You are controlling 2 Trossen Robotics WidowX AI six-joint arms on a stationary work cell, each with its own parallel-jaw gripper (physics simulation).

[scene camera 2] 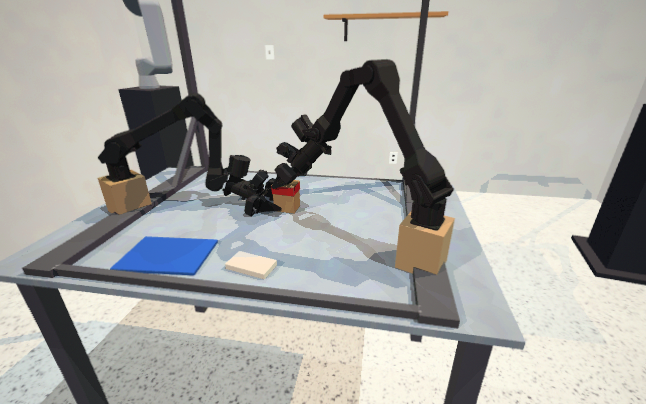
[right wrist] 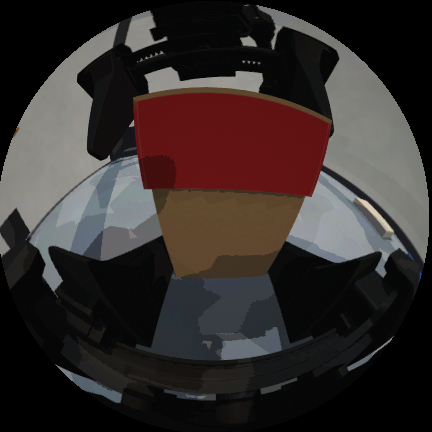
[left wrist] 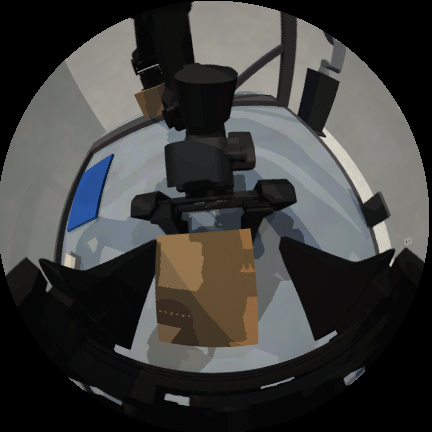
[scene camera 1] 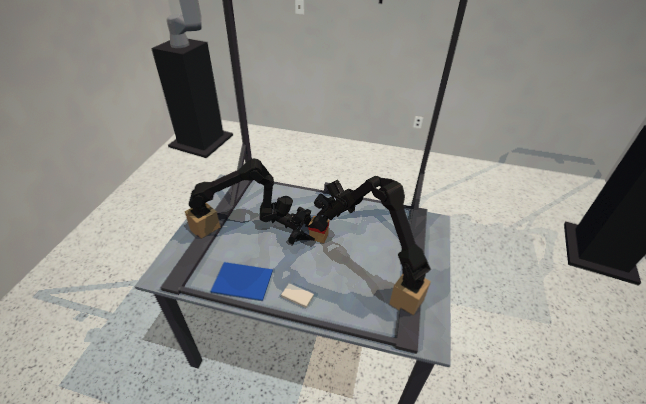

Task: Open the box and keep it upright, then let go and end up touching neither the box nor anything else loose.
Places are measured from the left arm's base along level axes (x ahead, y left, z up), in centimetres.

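Pixels of known places: left gripper, fingertip midpoint: [scene camera 2: 278,184] [right wrist: 200,128] [left wrist: 220,245]; right gripper, fingertip midpoint: [scene camera 2: 284,205] [right wrist: 220,237] [scene camera 1: 316,234]; left arm's base, origin of the base link: [scene camera 2: 427,221] [scene camera 1: 412,283]; right arm's base, origin of the base link: [scene camera 2: 121,177] [left wrist: 154,84] [scene camera 1: 200,211].
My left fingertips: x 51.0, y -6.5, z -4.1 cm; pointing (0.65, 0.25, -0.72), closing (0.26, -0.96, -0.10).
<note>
For each thing: its top centre in the pictures, then the offset to it from my left fingertips. "pt": a spot on its surface instead. Level surfaces: height alone.
- small brown box, middle of its top: [right wrist: 228,107] [scene camera 2: 285,183] [scene camera 1: 319,222] dy +0.2, dx -3.3, dz +1.2 cm
- red band, surface spot: [right wrist: 230,145] pt dy +1.0, dx +0.4, dz -0.4 cm
- flat blue mat, middle of its top: [scene camera 2: 167,253] [left wrist: 86,189] [scene camera 1: 242,280] dy +38.4, dx +6.0, dz -7.3 cm
- table, its level: dz -8.1 cm
- cream block, middle of its top: [right wrist: 375,213] [scene camera 2: 251,262] [scene camera 1: 297,294] dy +30.4, dx -15.9, dz -6.6 cm
- small dark block, middle of its top: [left wrist: 384,203] dy -27.7, dx +11.3, dz -2.3 cm
A small brown box [scene camera 1: 321,238] [scene camera 2: 287,203] [left wrist: 207,287] [right wrist: 227,230] stands upright on the table. Its lid, with a red band [scene camera 2: 286,191] [right wrist: 230,145], is shut on top. My right gripper [scene camera 2: 276,206] [right wrist: 220,237] is low at the box's left side in the scene views, shut on the lower body of the box. My left gripper [scene camera 2: 286,179] [left wrist: 220,245] is open, pointing down over the box from above. In the left wrist view its fingers stand wide on either side of the brown lid top, with a gap at the right. Whether they touch the lid cannot be told.
A flat blue mat [scene camera 1: 242,281] [scene camera 2: 165,256] [left wrist: 91,192] lies at the front left of the table [scene camera 1: 350,310]. A cream block [scene camera 1: 297,295] [scene camera 2: 251,264] [right wrist: 373,218] lies beside it. A small dark block [left wrist: 376,209] is near the far edge. The two arms are close together around the box.
</note>
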